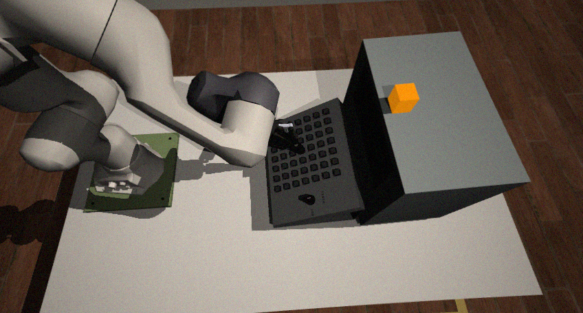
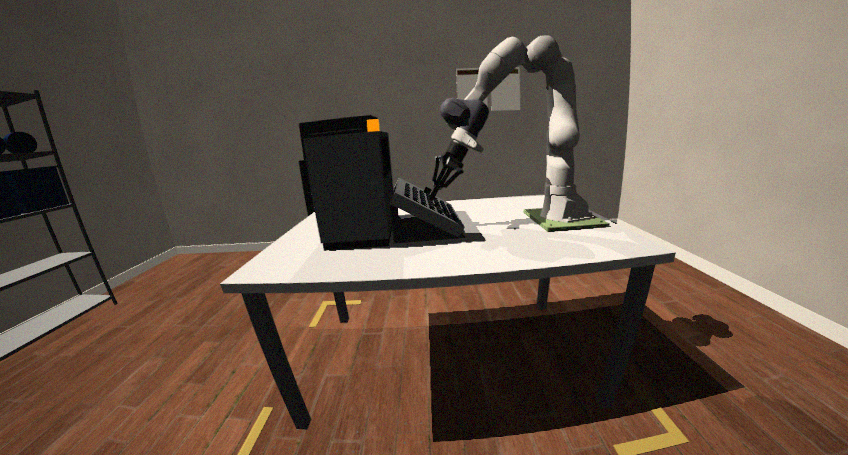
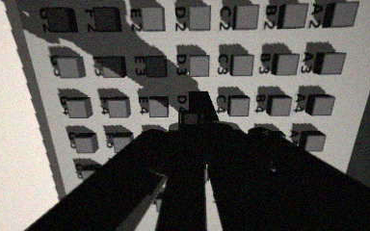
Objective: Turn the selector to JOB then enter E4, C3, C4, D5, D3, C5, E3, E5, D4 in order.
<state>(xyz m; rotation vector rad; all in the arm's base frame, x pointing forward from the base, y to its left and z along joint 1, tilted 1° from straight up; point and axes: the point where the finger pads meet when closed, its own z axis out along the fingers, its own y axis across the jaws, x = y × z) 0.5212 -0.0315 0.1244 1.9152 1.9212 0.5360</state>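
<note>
My hand is 50 mm short of the key C5, 30 mm to the left of it and 10 mm above it. The rest, counted from my hand: a5 key: 110 mm ahead, 30 mm to the right, 20 mm above; c6 key: 50 mm ahead, 70 mm to the right, 10 mm below; sloped keypad: 40 mm ahead, 50 mm to the right, 70 mm below.
</note>
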